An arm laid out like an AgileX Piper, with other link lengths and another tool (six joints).
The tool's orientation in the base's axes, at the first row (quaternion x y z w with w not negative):
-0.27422 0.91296 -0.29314 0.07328
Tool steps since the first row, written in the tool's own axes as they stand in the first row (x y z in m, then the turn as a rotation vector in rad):
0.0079 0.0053 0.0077 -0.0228 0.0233 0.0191
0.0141 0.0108 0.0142 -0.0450 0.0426 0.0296
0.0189 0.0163 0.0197 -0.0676 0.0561 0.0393
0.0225 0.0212 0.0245 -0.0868 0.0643 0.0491
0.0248 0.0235 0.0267 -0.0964 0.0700 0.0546
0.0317 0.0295 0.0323 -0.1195 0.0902 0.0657
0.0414 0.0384 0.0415 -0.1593 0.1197 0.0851
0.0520 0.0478 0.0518 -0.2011 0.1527 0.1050
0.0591 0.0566 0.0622 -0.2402 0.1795 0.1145
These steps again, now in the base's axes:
-0.0068 -0.0045 -0.0091 0.0141 0.0187 -0.0296
-0.0126 -0.0074 -0.0174 0.0270 0.0387 -0.0499
-0.0175 -0.0090 -0.0250 0.0426 0.0553 -0.0662
-0.0214 -0.0100 -0.0316 0.0578 0.0665 -0.0795
-0.0237 -0.0108 -0.0347 0.0649 0.0728 -0.0875
-0.0306 -0.0132 -0.0425 0.0783 0.0936 -0.1088
-0.0401 -0.0170 -0.0549 0.1039 0.1256 -0.1427
-0.0502 -0.0215 -0.0684 0.1297 0.1608 -0.1791
-0.0572 -0.0246 -0.0818 0.1531 0.1956 -0.2034

